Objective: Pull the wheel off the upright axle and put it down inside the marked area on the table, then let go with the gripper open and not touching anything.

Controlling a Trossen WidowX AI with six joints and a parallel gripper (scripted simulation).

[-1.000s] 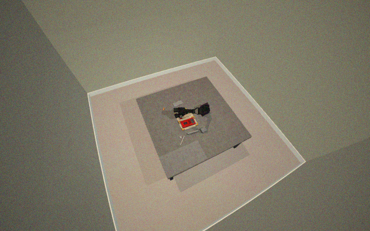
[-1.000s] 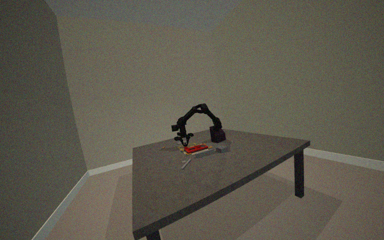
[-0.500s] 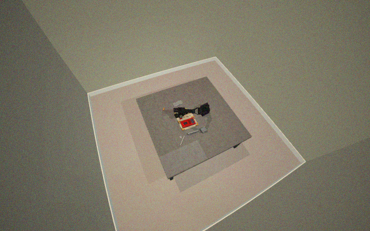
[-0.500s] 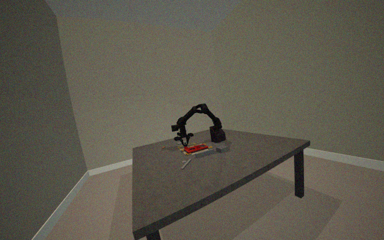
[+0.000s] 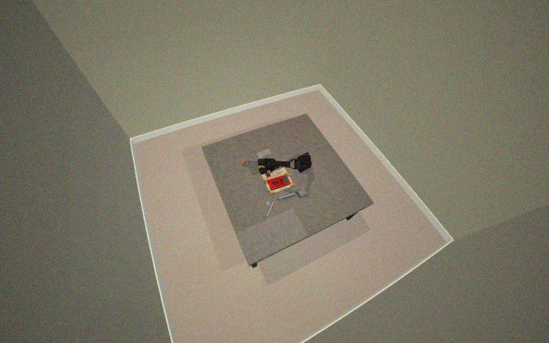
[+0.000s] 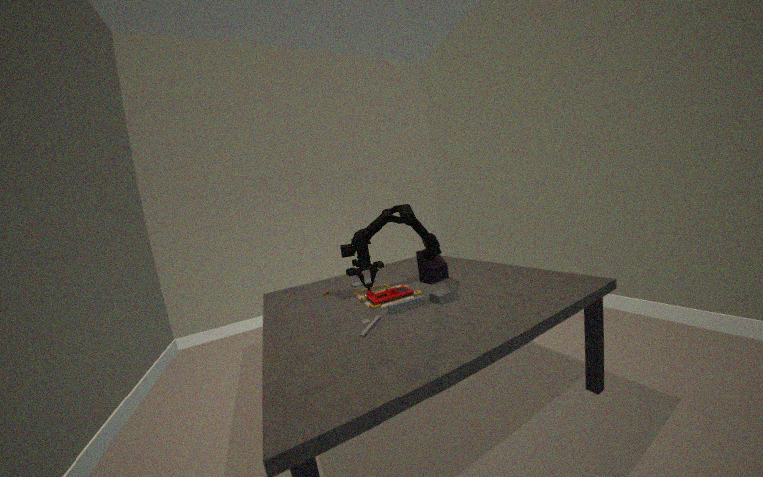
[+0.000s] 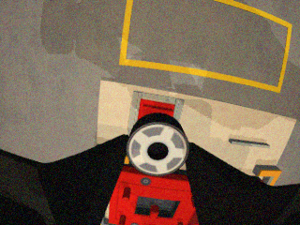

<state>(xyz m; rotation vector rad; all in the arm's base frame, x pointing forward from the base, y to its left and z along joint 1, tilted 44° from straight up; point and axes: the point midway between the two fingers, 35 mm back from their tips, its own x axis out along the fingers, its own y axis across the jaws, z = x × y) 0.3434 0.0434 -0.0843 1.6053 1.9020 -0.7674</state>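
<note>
Now: the base plate 10 cm to the left of my gripper tip, 6 cm behind it and 5 cm below it. From my gripper tip the other things lie so: grey block 30 cm to the left, 21 cm behind, 4 cm below; then small orange piece 25 cm to the right, 18 cm ahead, 5 cm below; then wheel right at my gripper tip.
</note>
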